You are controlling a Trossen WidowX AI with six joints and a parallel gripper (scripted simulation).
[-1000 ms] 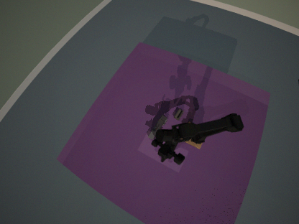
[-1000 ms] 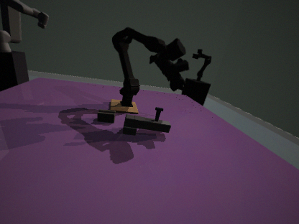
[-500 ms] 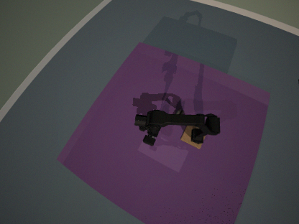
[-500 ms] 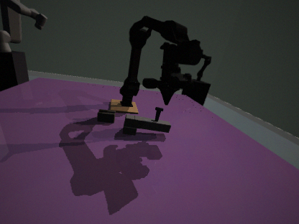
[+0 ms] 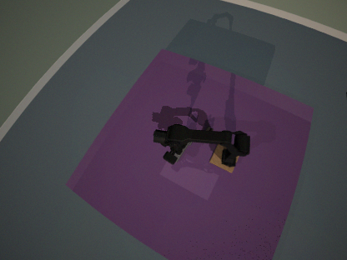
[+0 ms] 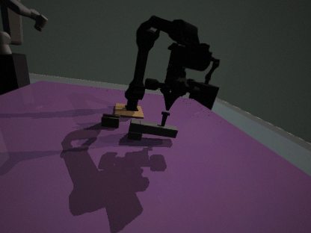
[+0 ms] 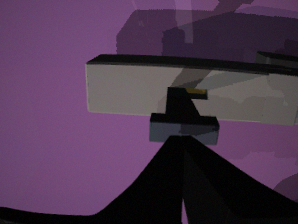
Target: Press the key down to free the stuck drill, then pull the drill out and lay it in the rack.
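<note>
Right now my gripper tip is 1 cm to the left of the key and 4 cm above it. The rest, counted from my gripper tip: drill: 1 cm behind, 6 cm to the right, 8 cm below; block: 1 cm behind, 4 cm to the right, 9 cm below; rack: 12 cm behind, 19 cm to the right, 11 cm below.
</note>
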